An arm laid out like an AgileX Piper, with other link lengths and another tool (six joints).
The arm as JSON. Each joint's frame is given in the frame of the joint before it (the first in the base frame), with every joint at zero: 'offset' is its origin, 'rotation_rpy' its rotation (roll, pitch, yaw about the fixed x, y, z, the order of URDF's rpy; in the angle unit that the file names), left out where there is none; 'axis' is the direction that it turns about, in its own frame. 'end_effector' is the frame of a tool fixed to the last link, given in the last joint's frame.
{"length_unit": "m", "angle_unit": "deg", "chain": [
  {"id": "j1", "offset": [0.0, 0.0, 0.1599], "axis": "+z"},
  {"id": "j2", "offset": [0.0, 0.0, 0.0], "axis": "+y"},
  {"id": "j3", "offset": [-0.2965, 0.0, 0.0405], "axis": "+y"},
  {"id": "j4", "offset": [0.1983, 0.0, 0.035], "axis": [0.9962, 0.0, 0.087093]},
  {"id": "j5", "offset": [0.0, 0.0, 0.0], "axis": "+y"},
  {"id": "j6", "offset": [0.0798, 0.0, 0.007], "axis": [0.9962, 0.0, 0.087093]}
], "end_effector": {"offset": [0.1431, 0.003, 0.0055], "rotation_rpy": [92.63, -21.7, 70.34]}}
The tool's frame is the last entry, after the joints.
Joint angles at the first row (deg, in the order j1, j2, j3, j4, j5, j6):
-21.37, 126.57, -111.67, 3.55, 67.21, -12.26
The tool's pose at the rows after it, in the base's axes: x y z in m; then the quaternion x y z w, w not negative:
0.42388 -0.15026 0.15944 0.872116 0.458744 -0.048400 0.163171
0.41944 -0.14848 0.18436 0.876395 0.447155 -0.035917 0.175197
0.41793 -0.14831 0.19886 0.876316 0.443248 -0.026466 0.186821
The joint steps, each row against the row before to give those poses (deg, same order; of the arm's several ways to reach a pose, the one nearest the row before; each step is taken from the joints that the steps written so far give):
0.00, -2.81, 0.00, 0.00, 0.92, 0.74
0.00, -3.33, 0.00, -0.06, 1.08, 1.21
0.00, -1.88, 0.00, -0.11, 0.12, 0.17

